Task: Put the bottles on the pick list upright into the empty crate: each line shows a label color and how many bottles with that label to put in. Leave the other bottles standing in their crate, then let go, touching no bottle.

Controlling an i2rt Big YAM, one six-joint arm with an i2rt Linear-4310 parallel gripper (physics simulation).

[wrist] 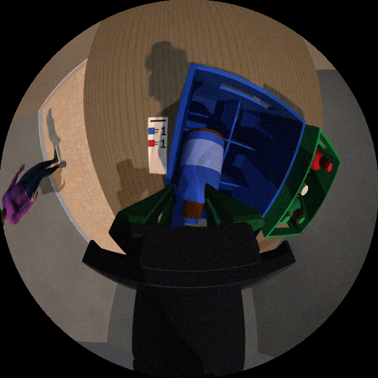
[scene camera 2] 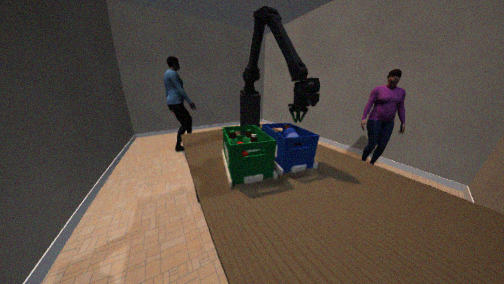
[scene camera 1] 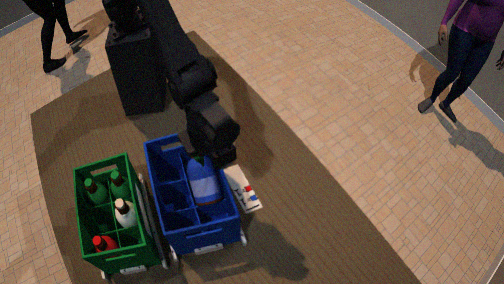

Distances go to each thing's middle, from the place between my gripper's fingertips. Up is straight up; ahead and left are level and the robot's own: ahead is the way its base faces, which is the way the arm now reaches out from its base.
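Labels:
Blue bottle (scene camera 1: 205, 186): 2 cm behind my hand, 2 cm to the right of it, 9 cm below it. Pick list (scene camera 1: 234, 175): 9 cm to the left of my hand, 21 cm below it.

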